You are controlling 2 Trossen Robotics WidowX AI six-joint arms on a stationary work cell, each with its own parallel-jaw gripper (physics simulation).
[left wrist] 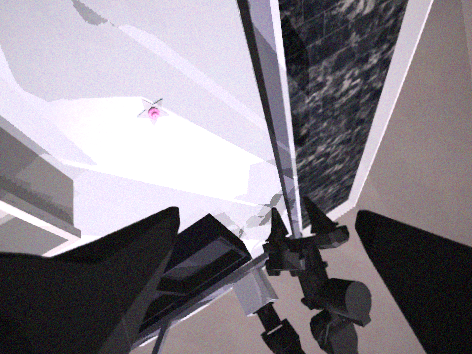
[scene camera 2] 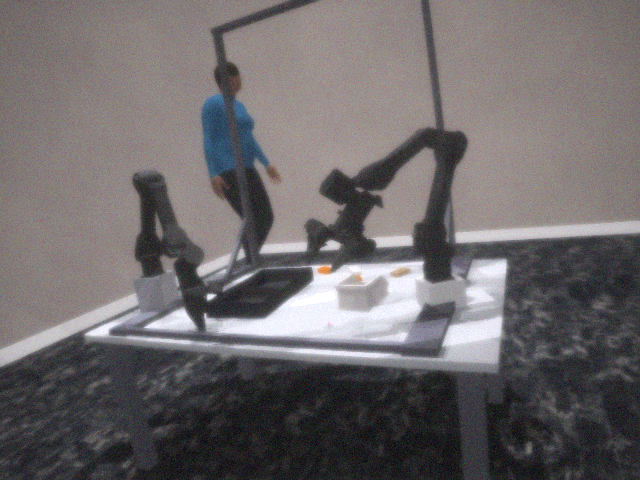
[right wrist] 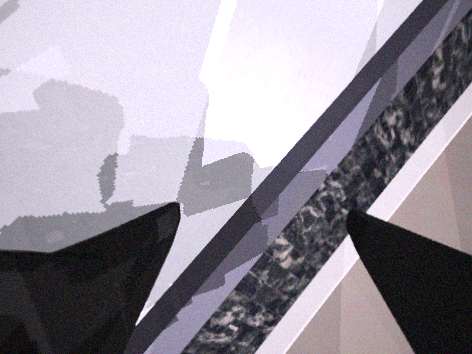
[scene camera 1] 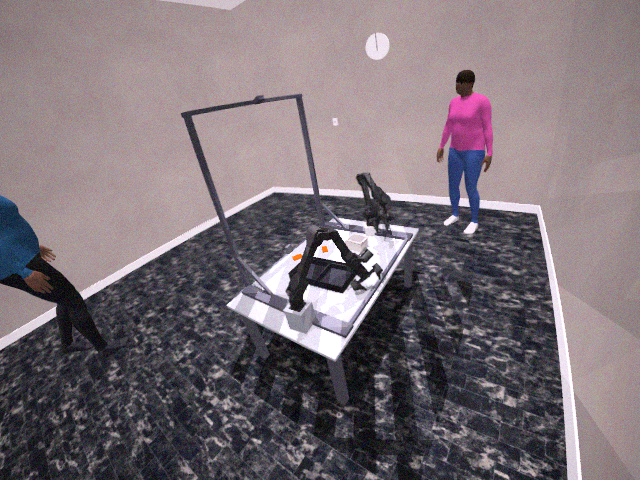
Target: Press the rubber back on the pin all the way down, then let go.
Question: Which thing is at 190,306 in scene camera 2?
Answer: My right gripper.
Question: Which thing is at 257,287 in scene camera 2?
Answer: A black tray.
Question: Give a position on a black tray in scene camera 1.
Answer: At 331,275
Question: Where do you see a black tray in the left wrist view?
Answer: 206,252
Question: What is my left gripper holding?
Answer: Nothing.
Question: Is my left gripper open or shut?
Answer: Open.
